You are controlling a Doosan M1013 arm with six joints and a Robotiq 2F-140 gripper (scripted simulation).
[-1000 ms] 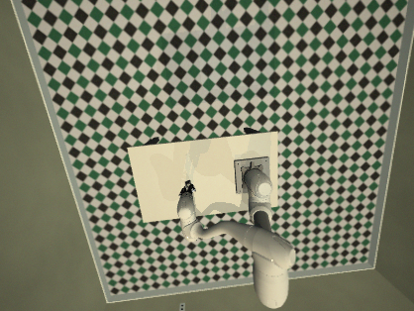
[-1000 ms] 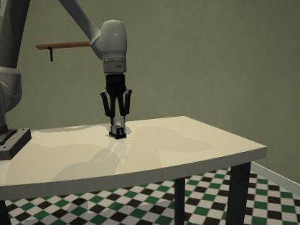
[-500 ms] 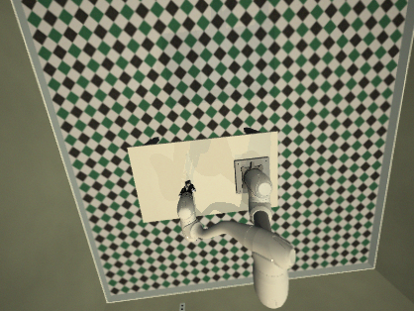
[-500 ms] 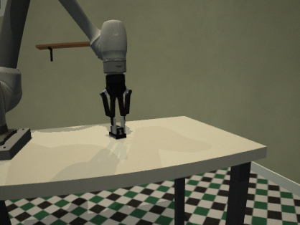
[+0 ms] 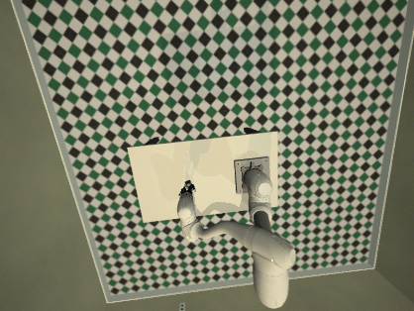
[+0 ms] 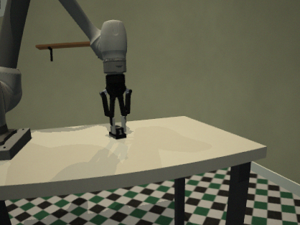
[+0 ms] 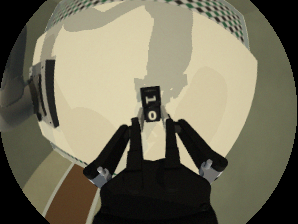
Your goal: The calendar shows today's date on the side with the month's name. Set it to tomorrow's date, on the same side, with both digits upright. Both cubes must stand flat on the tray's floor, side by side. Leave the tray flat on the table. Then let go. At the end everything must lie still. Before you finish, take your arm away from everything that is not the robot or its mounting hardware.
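My gripper is now 30 mm above the black calendar cube. From my hand the other things lie so: calendar tray: 10 mm behind, 20 mm to the left, 40 mm below.
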